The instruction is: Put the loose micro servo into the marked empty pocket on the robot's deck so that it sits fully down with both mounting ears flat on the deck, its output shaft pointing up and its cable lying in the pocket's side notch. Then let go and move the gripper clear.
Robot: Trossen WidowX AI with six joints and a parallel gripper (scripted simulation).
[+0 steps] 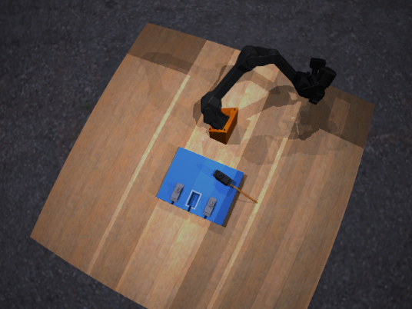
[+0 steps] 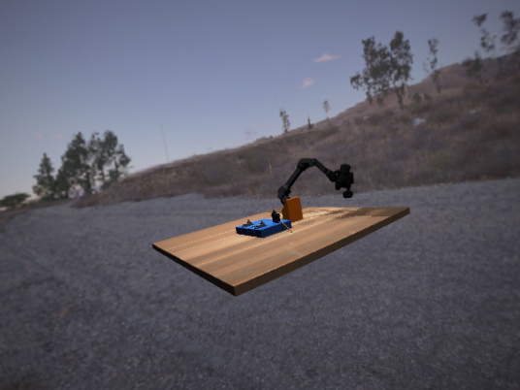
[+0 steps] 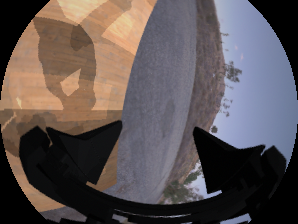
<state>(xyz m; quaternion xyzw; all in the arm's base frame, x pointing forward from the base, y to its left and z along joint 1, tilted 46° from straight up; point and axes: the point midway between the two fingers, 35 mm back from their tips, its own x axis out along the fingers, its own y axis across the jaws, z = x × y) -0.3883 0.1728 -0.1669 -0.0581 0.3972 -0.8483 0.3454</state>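
My gripper tip is 630 mm short of the blue deck, 190 mm to the left of it and 120 mm above it.
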